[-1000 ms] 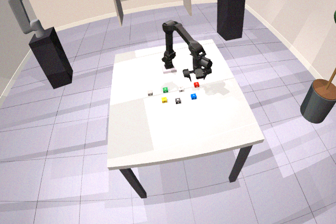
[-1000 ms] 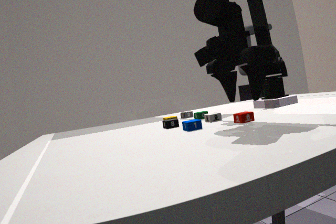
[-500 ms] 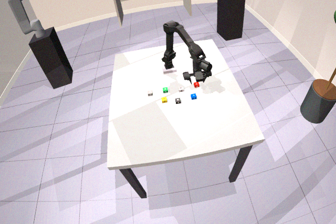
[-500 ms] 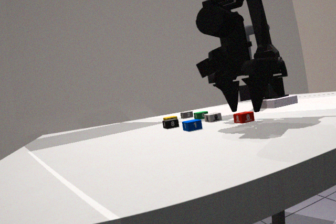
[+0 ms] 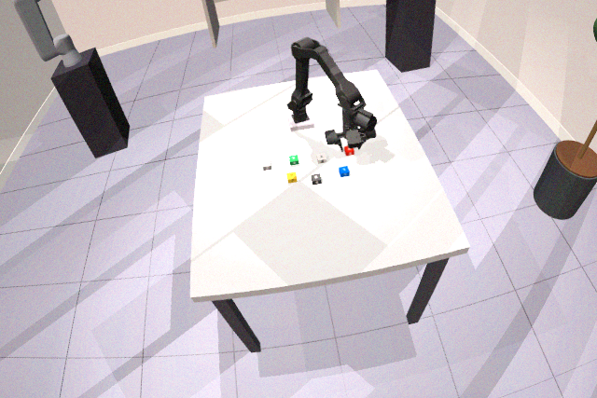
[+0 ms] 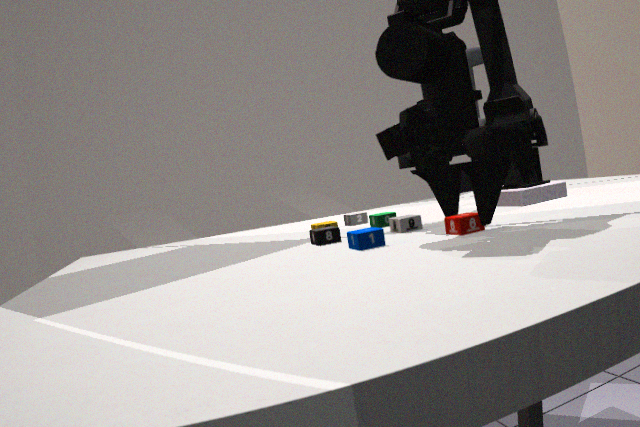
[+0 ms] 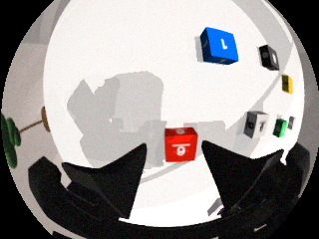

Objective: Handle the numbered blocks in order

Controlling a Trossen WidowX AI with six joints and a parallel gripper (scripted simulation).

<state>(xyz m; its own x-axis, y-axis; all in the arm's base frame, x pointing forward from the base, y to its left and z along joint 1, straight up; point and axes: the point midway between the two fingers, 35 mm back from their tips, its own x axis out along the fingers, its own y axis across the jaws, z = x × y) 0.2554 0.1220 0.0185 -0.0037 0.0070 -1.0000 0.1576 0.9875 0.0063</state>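
Now: gripper tip 5 cm short of the yellow block and 25 cm to the left of it. From my gripper tip the other things lie so: red block (1 cm to the right); then white-grey block (12 cm to the right); then blue block (10 cm ahead, 7 cm to the right).
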